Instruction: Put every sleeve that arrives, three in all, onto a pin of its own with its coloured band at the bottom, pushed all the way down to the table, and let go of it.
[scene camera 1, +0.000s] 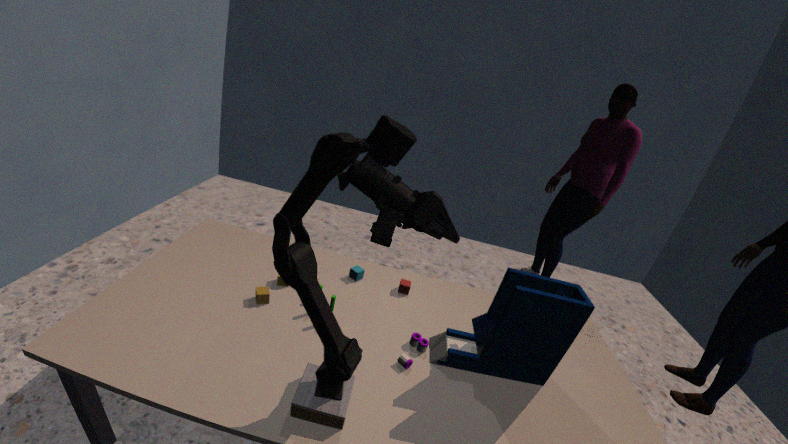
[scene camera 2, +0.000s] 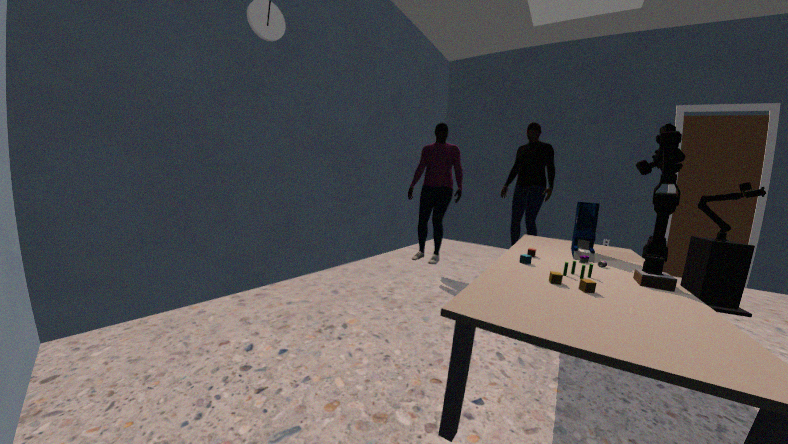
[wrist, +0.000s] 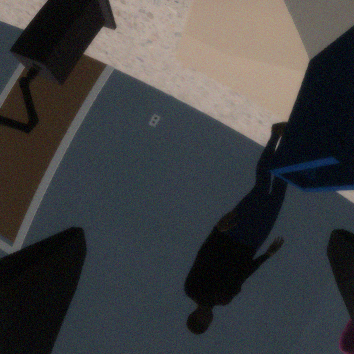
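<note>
Two sleeves (scene camera 1: 415, 338) (scene camera 1: 422, 345) stand upright side by side before the chute mouth, their purple bands at the top. A third sleeve (scene camera 1: 403, 360) (scene camera 2: 602, 263) is grey with a purple band at one end and lies on its side near them. Several thin green pins stand upright and bare; one pin (scene camera 1: 332, 302) (scene camera 2: 590, 270) shows beside the forearm in the first scene view, where the arm hides part of the group. My gripper (scene camera 1: 449, 233) (wrist: 211, 243) is open and empty, high above the table, pointing outward and down; no sleeve shows between its fingers.
A tall blue chute (scene camera 1: 512, 330) (scene camera 2: 585, 220) (wrist: 327, 120) stands beyond the sleeves. Yellow cubes (scene camera 1: 262, 295) (scene camera 2: 587, 285), a teal cube (scene camera 1: 356, 272) (scene camera 2: 525, 258) and a red cube (scene camera 1: 404, 286) (scene camera 2: 531, 252) lie around the pins. Two people stand beyond the table.
</note>
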